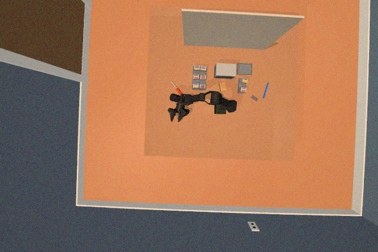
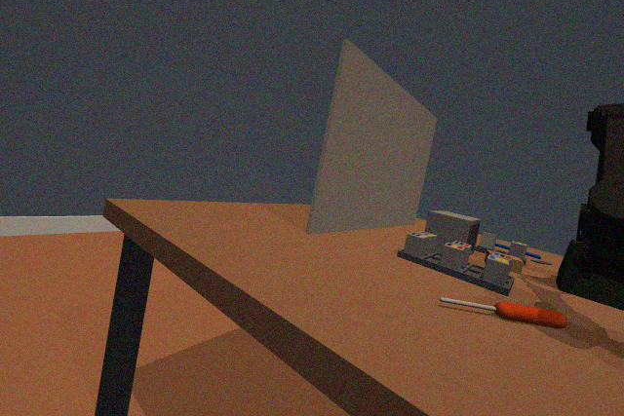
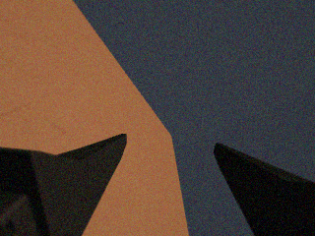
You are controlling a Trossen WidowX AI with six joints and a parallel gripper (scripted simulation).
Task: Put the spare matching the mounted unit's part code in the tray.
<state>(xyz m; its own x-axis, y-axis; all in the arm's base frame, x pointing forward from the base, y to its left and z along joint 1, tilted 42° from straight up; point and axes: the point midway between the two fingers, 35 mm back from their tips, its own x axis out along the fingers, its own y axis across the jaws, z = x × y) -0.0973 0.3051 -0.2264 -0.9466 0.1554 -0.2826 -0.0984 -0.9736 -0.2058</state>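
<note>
Now: gripper tip 370 mm short of the grey spare, 220 mm to the left of it and 50 mm above it. From my gripper tip the other things lie so: grey mounted unit: 420 mm ahead, 390 mm to the right, 40 mm below; dark grey tray: 580 mm to the right, 460 mm ahead, 90 mm below; small cardboard box: 400 mm to the right, 300 mm ahead, 80 mm below.
</note>
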